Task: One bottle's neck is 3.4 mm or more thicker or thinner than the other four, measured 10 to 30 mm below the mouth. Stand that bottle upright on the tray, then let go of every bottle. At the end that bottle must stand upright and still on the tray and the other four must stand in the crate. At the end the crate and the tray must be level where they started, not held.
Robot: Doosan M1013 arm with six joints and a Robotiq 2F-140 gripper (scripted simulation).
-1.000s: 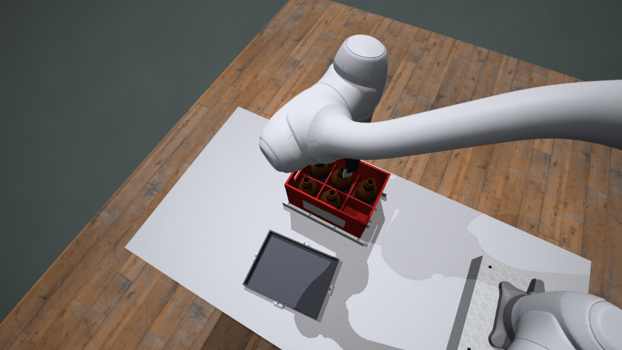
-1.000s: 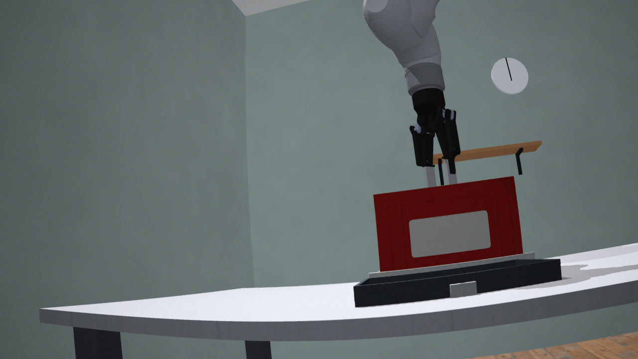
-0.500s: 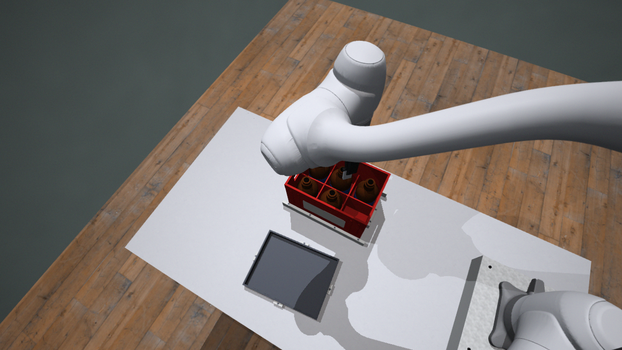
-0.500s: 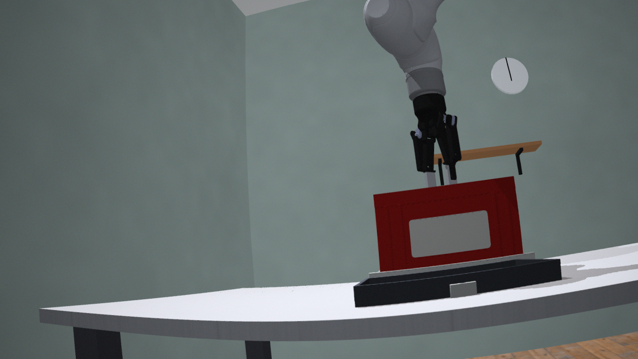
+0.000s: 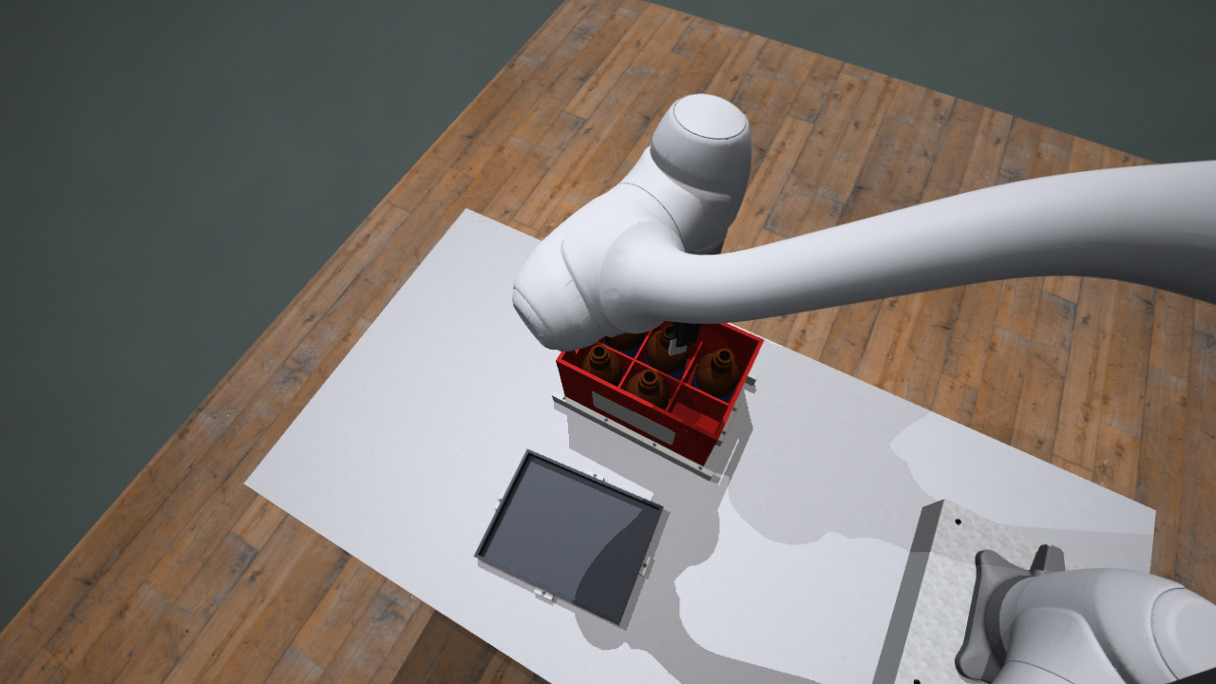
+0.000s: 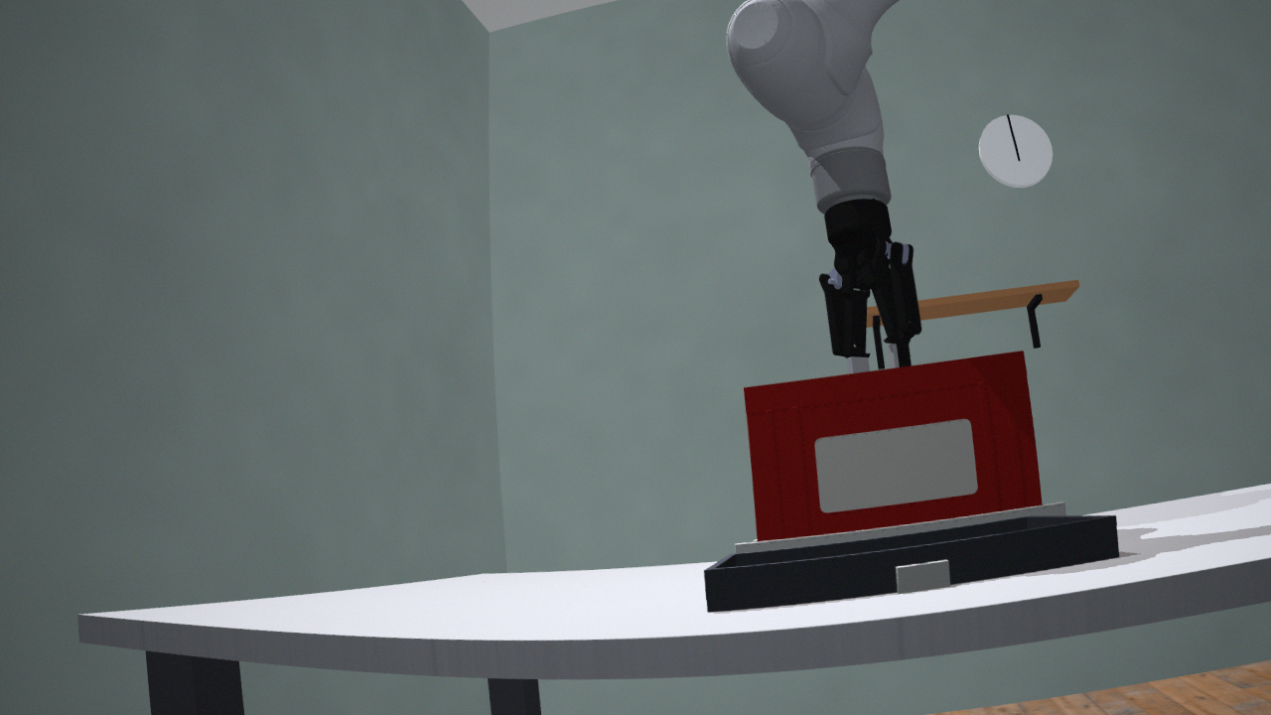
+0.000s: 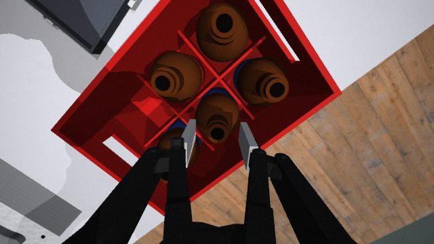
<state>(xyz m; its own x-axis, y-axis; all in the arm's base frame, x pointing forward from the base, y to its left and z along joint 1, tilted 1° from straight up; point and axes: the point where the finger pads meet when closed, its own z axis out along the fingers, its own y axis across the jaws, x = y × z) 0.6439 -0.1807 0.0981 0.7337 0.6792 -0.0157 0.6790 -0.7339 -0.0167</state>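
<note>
My gripper is now 40 mm to the right of the crate and 100 mm above it. From my hand the other things lie so: dark tray: 20 mm ahead, 330 mm to the left, 170 mm below.
</note>
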